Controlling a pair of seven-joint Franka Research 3 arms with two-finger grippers.
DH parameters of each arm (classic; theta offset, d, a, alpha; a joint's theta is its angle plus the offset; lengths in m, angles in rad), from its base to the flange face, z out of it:
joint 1: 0 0.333 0 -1.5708
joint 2: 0 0 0 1.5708
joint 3: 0 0.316 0.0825 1.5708
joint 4: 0 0 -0.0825 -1.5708
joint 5: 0 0.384 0 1.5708
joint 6: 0 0 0.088 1.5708
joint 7: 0 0.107 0 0
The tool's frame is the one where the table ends.
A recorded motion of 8 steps. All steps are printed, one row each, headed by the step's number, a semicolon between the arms.
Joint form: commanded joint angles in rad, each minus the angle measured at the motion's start. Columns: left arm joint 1, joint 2, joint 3, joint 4, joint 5, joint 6, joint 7; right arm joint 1, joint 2, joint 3, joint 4, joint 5, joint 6, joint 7.
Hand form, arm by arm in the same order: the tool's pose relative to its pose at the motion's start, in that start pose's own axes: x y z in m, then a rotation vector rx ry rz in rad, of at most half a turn. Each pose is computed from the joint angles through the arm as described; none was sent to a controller.
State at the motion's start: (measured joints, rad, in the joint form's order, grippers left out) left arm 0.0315 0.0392 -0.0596 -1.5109 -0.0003 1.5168 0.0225; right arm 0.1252 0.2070 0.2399 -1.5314 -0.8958 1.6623 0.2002
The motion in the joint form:
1: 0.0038 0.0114 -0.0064 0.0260 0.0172 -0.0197 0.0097; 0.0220 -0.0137 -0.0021 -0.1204 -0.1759 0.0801 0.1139
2: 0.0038 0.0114 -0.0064 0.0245 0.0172 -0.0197 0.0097; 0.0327 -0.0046 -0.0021 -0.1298 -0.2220 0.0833 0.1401
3: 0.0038 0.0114 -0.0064 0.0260 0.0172 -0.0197 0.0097; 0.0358 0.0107 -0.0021 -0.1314 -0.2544 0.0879 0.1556
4: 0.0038 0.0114 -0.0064 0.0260 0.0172 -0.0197 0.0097; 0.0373 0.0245 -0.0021 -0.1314 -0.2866 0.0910 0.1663
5: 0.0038 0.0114 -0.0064 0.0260 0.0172 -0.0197 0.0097; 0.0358 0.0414 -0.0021 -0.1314 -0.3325 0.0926 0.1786
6: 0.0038 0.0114 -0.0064 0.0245 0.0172 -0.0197 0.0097; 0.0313 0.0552 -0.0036 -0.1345 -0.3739 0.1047 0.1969
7: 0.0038 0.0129 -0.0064 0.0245 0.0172 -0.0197 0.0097; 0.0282 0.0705 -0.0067 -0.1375 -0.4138 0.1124 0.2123
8: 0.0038 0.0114 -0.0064 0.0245 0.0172 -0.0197 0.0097; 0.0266 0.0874 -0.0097 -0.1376 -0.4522 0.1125 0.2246
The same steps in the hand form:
1: 0.0015 -0.0008 -0.0041 0.0161 -0.0055 0.0111; -0.0012 -0.0331 0.0126 -0.1540 0.0776 -0.0105
2: 0.0015 -0.0008 -0.0034 0.0161 -0.0070 0.0111; 0.0012 -0.0415 0.0134 -0.1930 0.0950 -0.0133
3: 0.0015 -0.0008 -0.0041 0.0161 -0.0055 0.0111; 0.0049 -0.0480 0.0182 -0.2178 0.1041 -0.0190
4: 0.0015 -0.0008 -0.0041 0.0161 -0.0055 0.0111; 0.0083 -0.0526 0.0227 -0.2432 0.1123 -0.0261
5: 0.0015 -0.0008 -0.0041 0.0161 -0.0055 0.0111; 0.0124 -0.0563 0.0297 -0.2810 0.1206 -0.0349
6: 0.0015 -0.0008 -0.0034 0.0161 -0.0070 0.0111; 0.0160 -0.0591 0.0375 -0.3110 0.1351 -0.0372
7: 0.0019 -0.0009 -0.0026 0.0159 -0.0085 0.0111; 0.0193 -0.0625 0.0464 -0.3409 0.1445 -0.0433
8: 0.0015 -0.0008 -0.0034 0.0161 -0.0070 0.0111; 0.0225 -0.0660 0.0550 -0.3720 0.1487 -0.0511

